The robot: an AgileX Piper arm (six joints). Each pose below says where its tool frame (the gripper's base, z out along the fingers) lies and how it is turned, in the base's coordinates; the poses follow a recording.
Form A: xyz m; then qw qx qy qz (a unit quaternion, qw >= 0).
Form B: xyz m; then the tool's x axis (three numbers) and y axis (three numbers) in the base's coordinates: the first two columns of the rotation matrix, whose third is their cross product. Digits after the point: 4 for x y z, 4 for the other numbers.
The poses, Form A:
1: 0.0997, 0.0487, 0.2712, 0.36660, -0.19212, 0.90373, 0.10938
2: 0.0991, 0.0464, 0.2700, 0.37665, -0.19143, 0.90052, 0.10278
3: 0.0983, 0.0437, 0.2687, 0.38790, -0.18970, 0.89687, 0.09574
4: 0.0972, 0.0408, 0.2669, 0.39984, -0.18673, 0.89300, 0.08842
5: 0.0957, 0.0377, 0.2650, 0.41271, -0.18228, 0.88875, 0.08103
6: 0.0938, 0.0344, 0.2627, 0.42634, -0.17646, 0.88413, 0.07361
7: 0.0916, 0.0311, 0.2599, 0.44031, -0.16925, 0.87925, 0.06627
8: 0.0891, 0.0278, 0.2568, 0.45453, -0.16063, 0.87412, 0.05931
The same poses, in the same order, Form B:
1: 0.0997, 0.0487, 0.2712, -0.6574, -0.2671, -0.7046, -0.4274, 0.9023, 0.0568
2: 0.0991, 0.0464, 0.2700, -0.6430, -0.2673, -0.7177, -0.4222, 0.9056, 0.0409
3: 0.0983, 0.0437, 0.2687, -0.6271, -0.2660, -0.7321, -0.4145, 0.9097, 0.0246
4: 0.0972, 0.0408, 0.2669, -0.6105, -0.2628, -0.7471, -0.4042, 0.9146, 0.0086
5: 0.0957, 0.0377, 0.2650, -0.5929, -0.2571, -0.7631, -0.3909, 0.9204, -0.0064
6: 0.0938, 0.0344, 0.2627, -0.5742, -0.2493, -0.7799, -0.3748, 0.9269, -0.0203
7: 0.0916, 0.0311, 0.2599, -0.5550, -0.2393, -0.7967, -0.3560, 0.9339, -0.0325
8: 0.0891, 0.0278, 0.2568, -0.5352, -0.2269, -0.8137, -0.3347, 0.9414, -0.0423
